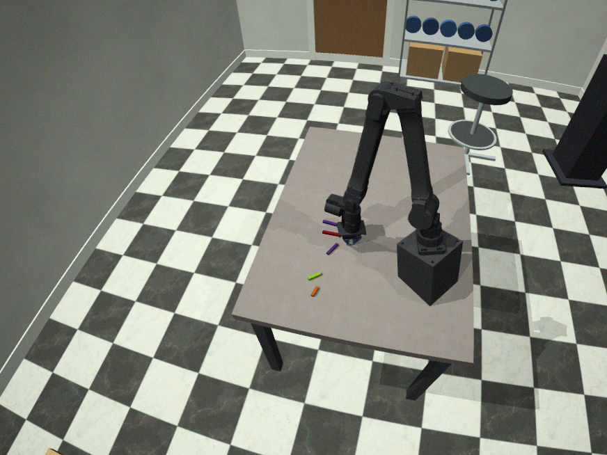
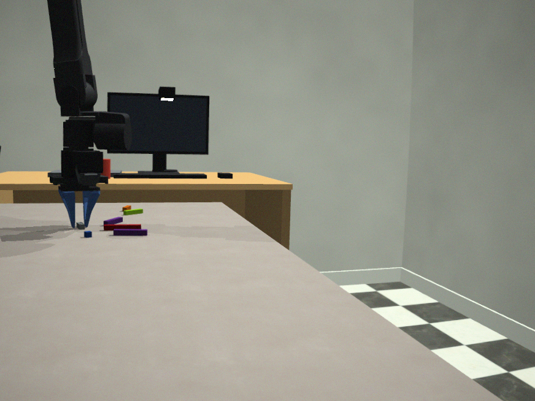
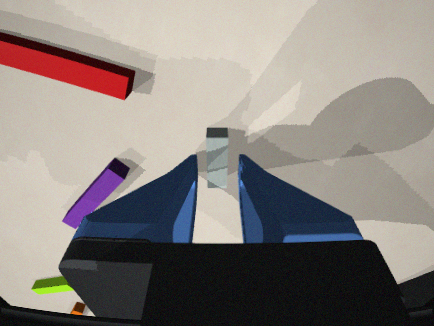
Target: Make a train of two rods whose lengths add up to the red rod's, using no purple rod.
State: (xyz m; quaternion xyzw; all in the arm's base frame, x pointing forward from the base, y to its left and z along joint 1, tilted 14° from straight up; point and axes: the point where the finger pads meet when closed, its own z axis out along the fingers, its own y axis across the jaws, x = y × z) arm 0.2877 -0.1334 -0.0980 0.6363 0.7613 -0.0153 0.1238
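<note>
Right now the grey rod is 10 mm to the right of my hand. From my hand the other things lie so: red rod (80 mm ahead, 40 mm to the right); then blue rod (100 mm to the right, 10 mm ahead); then purple rod (70 mm ahead, 30 mm to the left).
</note>
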